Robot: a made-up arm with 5 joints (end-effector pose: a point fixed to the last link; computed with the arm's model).
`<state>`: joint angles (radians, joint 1 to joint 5).
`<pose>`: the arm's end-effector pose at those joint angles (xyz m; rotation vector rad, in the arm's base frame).
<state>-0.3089 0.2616 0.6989 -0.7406 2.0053</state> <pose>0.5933 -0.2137 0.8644 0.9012 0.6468 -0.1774</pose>
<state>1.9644 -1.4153 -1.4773 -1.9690 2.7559</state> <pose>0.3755 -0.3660 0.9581 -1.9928 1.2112 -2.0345</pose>
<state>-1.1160 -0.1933 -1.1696 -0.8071 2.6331</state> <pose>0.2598 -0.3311 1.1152 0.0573 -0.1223 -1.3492</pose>
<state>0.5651 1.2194 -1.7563 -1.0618 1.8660</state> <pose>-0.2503 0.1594 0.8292 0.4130 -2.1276 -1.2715</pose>
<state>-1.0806 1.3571 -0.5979 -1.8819 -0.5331</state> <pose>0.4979 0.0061 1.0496 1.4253 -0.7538 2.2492</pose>
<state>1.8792 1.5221 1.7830 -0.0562 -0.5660</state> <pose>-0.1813 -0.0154 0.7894 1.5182 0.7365 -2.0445</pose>
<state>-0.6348 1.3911 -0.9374 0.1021 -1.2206</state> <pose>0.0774 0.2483 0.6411 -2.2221 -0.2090 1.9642</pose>
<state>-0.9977 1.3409 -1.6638 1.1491 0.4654</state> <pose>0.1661 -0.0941 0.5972 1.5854 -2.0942 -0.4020</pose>
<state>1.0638 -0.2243 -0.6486 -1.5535 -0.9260</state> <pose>-0.0530 -0.3379 0.6405 0.7877 2.0267 -0.9090</pose>
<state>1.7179 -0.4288 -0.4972 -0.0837 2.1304</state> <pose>0.1195 -0.3520 0.5652 2.4830 -1.5261 0.0615</pose>
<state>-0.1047 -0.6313 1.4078 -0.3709 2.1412</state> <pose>0.5975 -0.1220 0.9423 1.6906 0.3136 0.7344</pose>
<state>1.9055 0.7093 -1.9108 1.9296 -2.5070</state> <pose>-0.3092 0.0590 0.9122 -0.4025 -1.2124 2.1955</pose>
